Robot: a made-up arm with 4 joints. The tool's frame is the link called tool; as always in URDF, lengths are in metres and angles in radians.
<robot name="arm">
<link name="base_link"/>
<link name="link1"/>
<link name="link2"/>
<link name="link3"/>
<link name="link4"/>
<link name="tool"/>
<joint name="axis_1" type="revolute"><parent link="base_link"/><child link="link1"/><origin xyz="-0.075 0.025 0.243"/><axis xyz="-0.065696 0.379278 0.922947"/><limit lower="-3.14" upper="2.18" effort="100" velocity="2.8"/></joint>
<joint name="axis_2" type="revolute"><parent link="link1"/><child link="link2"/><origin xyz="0.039 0.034 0.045"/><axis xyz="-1 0 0"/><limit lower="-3.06" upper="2.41" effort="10" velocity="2.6"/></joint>
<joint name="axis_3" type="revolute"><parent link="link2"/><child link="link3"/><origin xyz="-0.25 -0.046 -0.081"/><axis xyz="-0.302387 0.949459 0.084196"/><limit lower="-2.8" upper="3.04" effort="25" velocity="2.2"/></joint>
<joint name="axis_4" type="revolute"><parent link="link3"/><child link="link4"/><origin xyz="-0.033 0.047 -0.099"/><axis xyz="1 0 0"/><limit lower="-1.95" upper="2.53" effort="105" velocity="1.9"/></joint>
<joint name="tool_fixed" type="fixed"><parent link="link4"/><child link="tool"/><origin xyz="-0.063 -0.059 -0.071" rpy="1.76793 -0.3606 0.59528"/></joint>
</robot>
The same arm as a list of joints. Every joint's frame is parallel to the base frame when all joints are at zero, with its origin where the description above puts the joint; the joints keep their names.
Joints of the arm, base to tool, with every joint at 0 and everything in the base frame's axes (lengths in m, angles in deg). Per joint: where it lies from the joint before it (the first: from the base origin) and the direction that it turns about. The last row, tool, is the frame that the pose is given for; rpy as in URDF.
axis_1: axis -0.065702 0.379313 0.922933 xyz -0.075 0.025 0.243
axis_2: axis -x xyz 0.039 0.034 0.045
axis_3: axis -0.302387 0.949459 0.084196 xyz -0.25 -0.046 -0.081
axis_4: axis +x xyz -0.033 0.047 -0.099
tool: xyz -0.063 -0.059 -0.071 rpy 101.29 -20.66 34.11
Joint limits (deg, base to tool): -179.91..124.9 -175.33..138.08 -160.43..174.18 -111.73..144.96

